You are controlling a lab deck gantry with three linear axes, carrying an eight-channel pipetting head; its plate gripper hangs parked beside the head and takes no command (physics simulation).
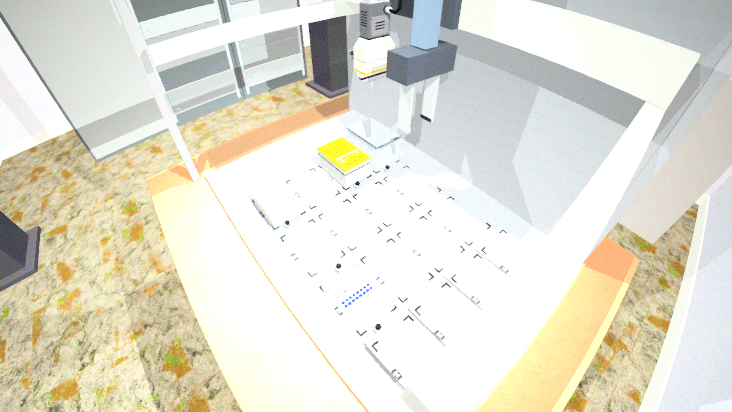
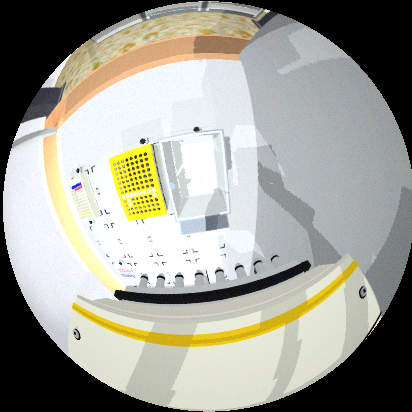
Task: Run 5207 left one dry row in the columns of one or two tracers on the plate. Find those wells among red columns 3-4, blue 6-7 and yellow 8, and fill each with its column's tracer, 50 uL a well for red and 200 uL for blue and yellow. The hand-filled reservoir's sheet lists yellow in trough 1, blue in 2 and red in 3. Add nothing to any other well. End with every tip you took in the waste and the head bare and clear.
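The pipetting head (image 1: 372,57) (image 2: 215,360) is raised high at the back. Its nozzles (image 1: 372,78) (image 2: 200,276) look bare. The plate gripper (image 1: 415,124) hangs beside it, its two fingers apart and nothing between them. The plate (image 1: 357,295) (image 2: 127,273) lies far from the head, with faint red and strong blue columns; a dry row cannot be made out. The reservoir (image 1: 276,202) (image 2: 83,197) has blue and red bands at one end and a faint yellow band near the other. The grey open waste box (image 1: 385,154) (image 2: 226,170) stands nearest the head; its contents are unclear.
A yellow tip rack (image 1: 343,154) (image 2: 137,182) stands beside the waste box, with dark holes and a line of white spots. Black corner marks and small black knobs dot the white deck. A pale upright post (image 1: 171,117) stands at the deck's left edge.
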